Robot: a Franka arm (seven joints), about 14 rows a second.
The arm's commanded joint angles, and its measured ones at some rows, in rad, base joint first. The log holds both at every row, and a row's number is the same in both.
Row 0, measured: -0.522, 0.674, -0.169, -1.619, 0.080, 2.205, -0.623
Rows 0 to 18, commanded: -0.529, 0.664, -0.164, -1.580, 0.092, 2.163, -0.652; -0.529, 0.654, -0.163, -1.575, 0.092, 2.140, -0.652; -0.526, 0.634, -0.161, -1.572, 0.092, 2.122, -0.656; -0.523, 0.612, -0.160, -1.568, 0.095, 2.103, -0.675; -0.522, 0.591, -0.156, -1.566, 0.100, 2.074, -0.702; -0.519, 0.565, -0.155, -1.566, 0.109, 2.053, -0.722; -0.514, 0.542, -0.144, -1.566, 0.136, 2.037, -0.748; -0.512, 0.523, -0.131, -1.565, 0.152, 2.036, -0.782; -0.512, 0.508, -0.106, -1.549, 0.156, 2.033, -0.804; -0.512, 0.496, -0.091, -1.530, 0.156, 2.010, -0.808; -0.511, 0.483, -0.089, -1.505, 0.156, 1.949, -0.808; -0.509, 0.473, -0.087, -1.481, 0.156, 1.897, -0.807; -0.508, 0.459, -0.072, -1.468, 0.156, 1.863, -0.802; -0.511, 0.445, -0.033, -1.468, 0.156, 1.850, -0.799; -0.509, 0.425, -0.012, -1.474, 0.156, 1.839, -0.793; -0.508, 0.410, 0.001, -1.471, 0.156, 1.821, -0.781; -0.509, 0.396, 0.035, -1.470, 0.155, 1.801, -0.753; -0.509, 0.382, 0.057, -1.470, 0.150, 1.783, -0.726; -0.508, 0.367, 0.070, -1.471, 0.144, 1.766, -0.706
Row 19, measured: -0.504, 0.404, 0.043, -1.469, 0.143, 1.809, -0.742
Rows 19 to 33, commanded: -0.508, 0.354, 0.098, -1.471, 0.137, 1.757, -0.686; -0.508, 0.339, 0.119, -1.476, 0.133, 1.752, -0.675; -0.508, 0.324, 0.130, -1.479, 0.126, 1.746, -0.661; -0.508, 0.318, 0.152, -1.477, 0.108, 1.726, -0.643; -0.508, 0.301, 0.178, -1.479, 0.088, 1.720, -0.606; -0.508, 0.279, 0.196, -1.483, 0.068, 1.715, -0.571; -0.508, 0.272, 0.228, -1.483, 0.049, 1.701, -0.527; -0.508, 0.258, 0.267, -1.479, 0.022, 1.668, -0.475; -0.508, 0.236, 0.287, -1.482, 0.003, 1.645, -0.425; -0.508, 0.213, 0.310, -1.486, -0.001, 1.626, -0.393; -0.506, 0.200, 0.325, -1.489, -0.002, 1.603, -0.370; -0.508, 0.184, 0.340, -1.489, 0.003, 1.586, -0.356; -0.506, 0.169, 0.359, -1.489, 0.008, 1.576, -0.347; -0.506, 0.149, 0.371, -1.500, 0.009, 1.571, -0.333; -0.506, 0.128, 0.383, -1.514, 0.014, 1.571, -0.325
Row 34, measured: -0.501, 0.183, 0.364, -1.473, 0.014, 1.581, -0.351
